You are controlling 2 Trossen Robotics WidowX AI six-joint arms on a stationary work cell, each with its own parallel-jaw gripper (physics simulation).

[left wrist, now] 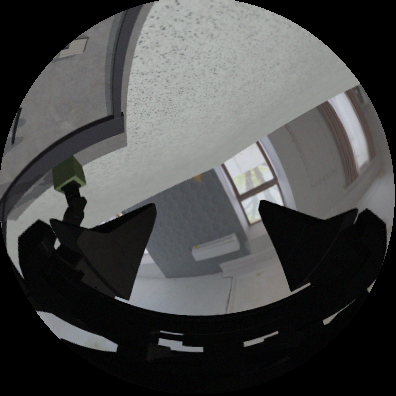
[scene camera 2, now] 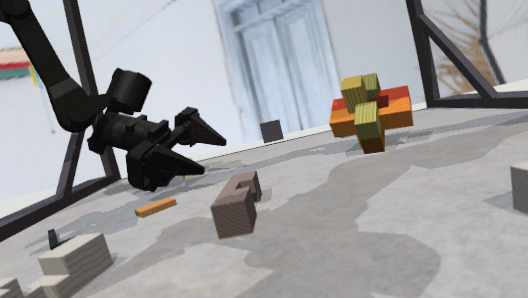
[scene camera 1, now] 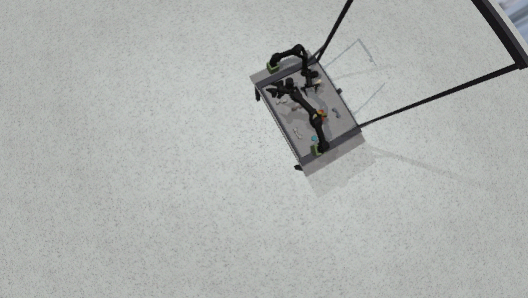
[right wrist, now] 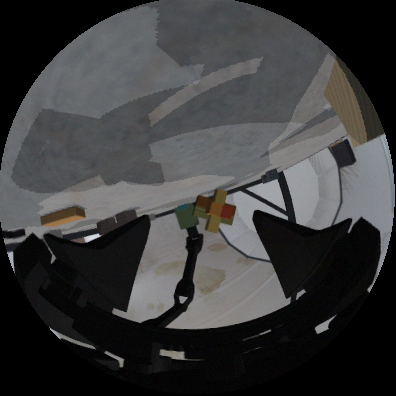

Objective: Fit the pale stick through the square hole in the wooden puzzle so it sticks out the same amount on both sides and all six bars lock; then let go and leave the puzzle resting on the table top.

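Frame: origin at the left arm's base, x ahead, y left, z up, level; millimetres.
Seen in the pictures: left gripper, fingertip midpoint: (left wrist: 208,206) (scene camera 1: 268,86); right gripper, fingertip midpoint: (scene camera 2: 216,155) (scene camera 1: 311,95) (right wrist: 202,218); left arm's base, link origin: (scene camera 1: 320,149); right arm's base, link origin: (left wrist: 70,186) (scene camera 1: 273,64).
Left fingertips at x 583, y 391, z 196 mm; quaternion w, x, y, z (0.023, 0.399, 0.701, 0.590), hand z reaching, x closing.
Offsets run from my left fingertips to a thing's top centre. "spot": to the spot under its first point.
The wooden puzzle (scene camera 1: 320,115) (scene camera 2: 368,120) (right wrist: 216,211), a cross of red, orange, yellow and olive bars, stands on the table. A dark gap shows among its bars in scene camera 2. The pale stick @[111 mm ahead, 578 mm right, 285 mm down] (scene camera 1: 318,81) (right wrist: 351,102) lies on the table apart from the puzzle; in scene camera 2 it is mostly hidden behind the right gripper. My right gripper (scene camera 1: 311,89) (scene camera 2: 214,157) (right wrist: 202,218) is open and empty, low above the table near the stick, which shows right of its fingers in the right wrist view. My left gripper (scene camera 1: 270,91) (left wrist: 208,206) is open and empty at the table's left edge.
An orange domino @[25 mm ahead, 347 mm right, 305 mm down] (scene camera 2: 156,207) (right wrist: 63,217) and a brown notched block @[115 mm back, 299 mm right, 285 mm down] (scene camera 2: 234,212) lie near the right gripper. Pale grey blocks @[21 mm back, 149 mm right, 285 mm down] (scene camera 2: 75,255) are at the lower left, a grey block @[spot: 324 mm back, 224 mm right, 297 mm down] (scene camera 2: 520,187) at the right edge. The left arm (scene camera 1: 305,105) passes over the table beside the puzzle.
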